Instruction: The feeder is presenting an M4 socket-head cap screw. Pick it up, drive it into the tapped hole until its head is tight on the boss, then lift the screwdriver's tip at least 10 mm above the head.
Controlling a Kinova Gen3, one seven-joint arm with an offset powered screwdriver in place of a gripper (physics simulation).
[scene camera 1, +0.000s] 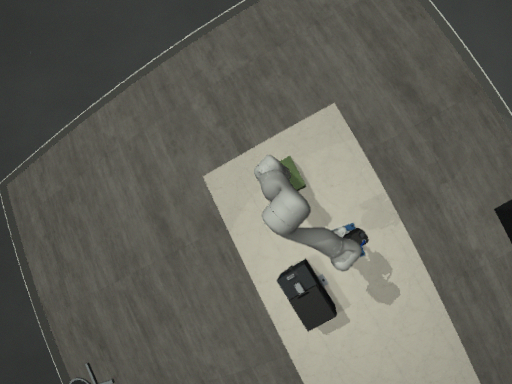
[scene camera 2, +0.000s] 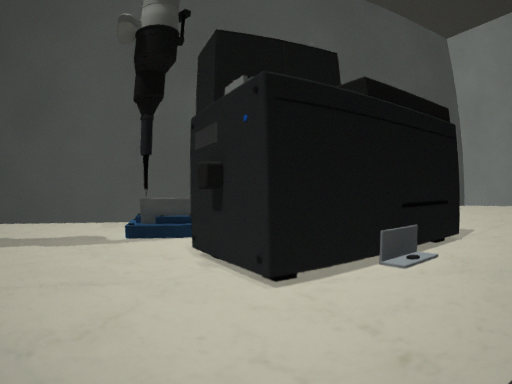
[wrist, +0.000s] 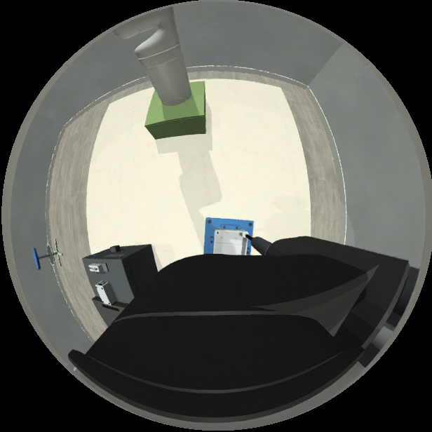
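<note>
My gripper, a black screwdriver (scene camera 2: 146,188) (wrist: 247,235), points straight down. A small light screw (scene camera 2: 146,192) shows at its tip in scene camera 2, upright, its lower end very close above the level of the part's top. The pale grey part (scene camera 2: 167,206) (wrist: 230,242) sits in a blue fixture (scene camera 2: 160,231) (wrist: 215,222). In the wrist view the tip is at the part's upper right corner boss; the tapped hole and any contact are too small to tell. The black feeder (scene camera 1: 314,308) (scene camera 2: 350,165) (wrist: 139,265) stands apart from the fixture. The tip is hidden in scene camera 1.
The arm's base stands on a green block (scene camera 1: 295,174) (wrist: 180,125). A small grey bracket (scene camera 1: 323,280) (scene camera 2: 398,241) stands beside the feeder. The feeder's tall body is beside the fixture in scene camera 2. A dark box (scene camera 1: 505,217) is at the right edge of scene camera 1.
</note>
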